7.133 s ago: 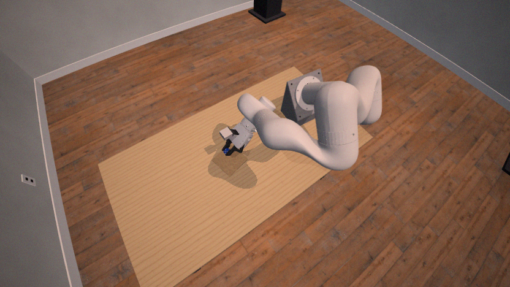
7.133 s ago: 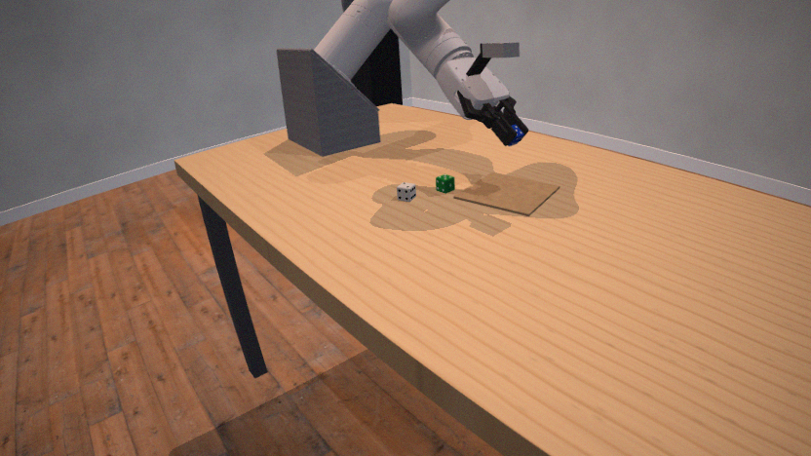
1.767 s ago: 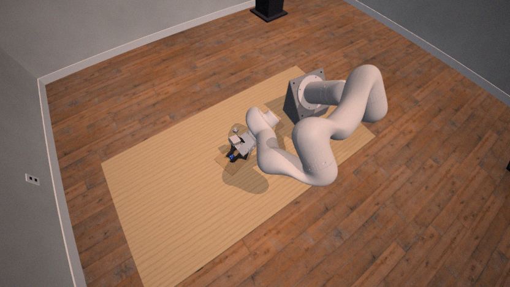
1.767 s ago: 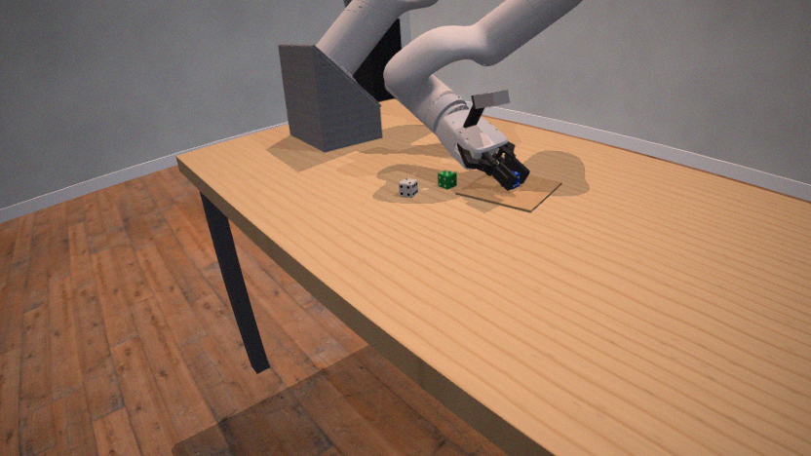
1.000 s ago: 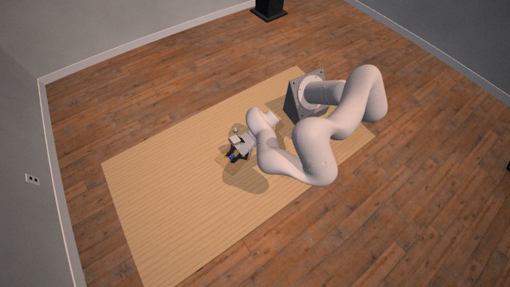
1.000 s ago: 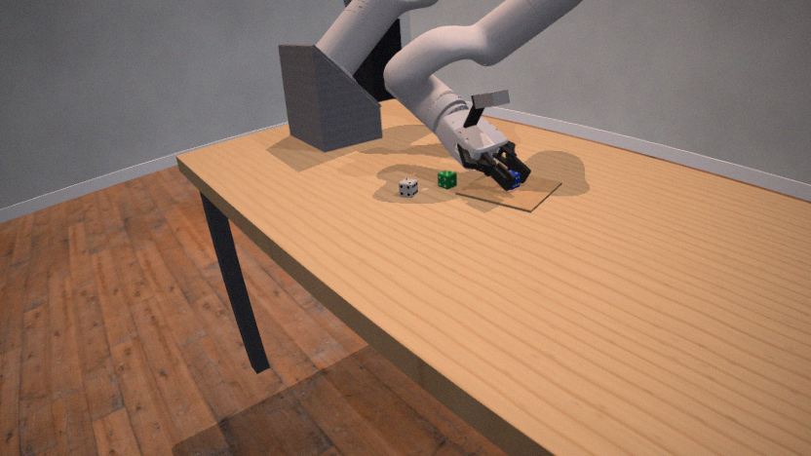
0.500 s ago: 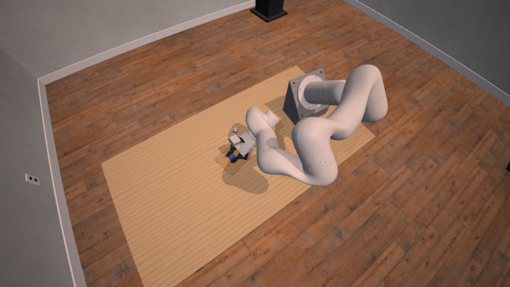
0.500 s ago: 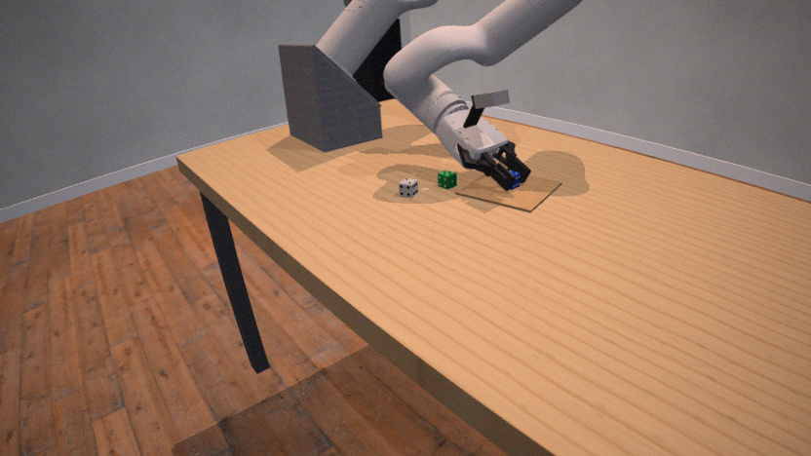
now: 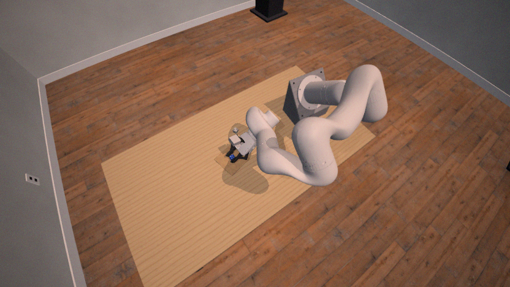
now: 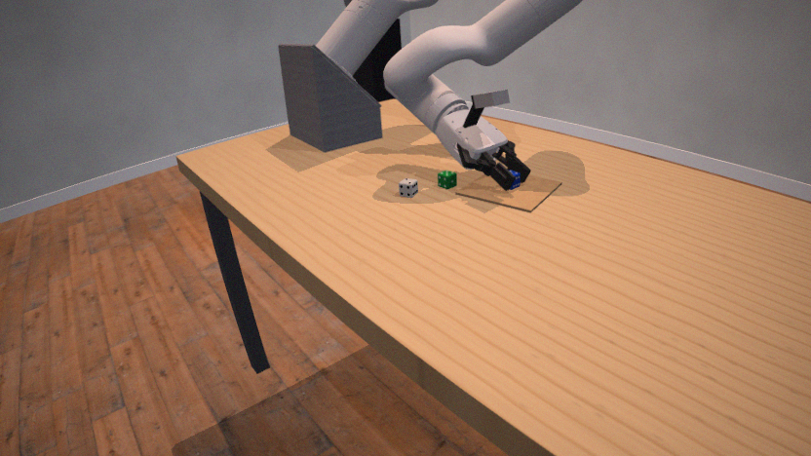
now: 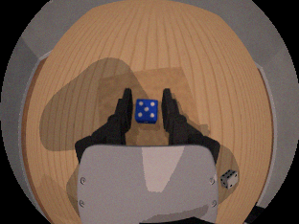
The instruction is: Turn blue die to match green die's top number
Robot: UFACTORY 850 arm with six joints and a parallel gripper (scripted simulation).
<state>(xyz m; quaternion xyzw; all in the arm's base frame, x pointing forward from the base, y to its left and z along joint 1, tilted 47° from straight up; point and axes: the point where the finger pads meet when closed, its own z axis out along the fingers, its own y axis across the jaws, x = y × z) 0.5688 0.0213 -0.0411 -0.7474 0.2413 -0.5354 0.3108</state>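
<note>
Right now my hand is 1 cm above the blue die. Round my hand: white die: 13 cm to the right, 12 cm behind, 2 cm below; then mat: 3 cm below; then green die: 9 cm behind, 6 cm to the right, 2 cm below.
</note>
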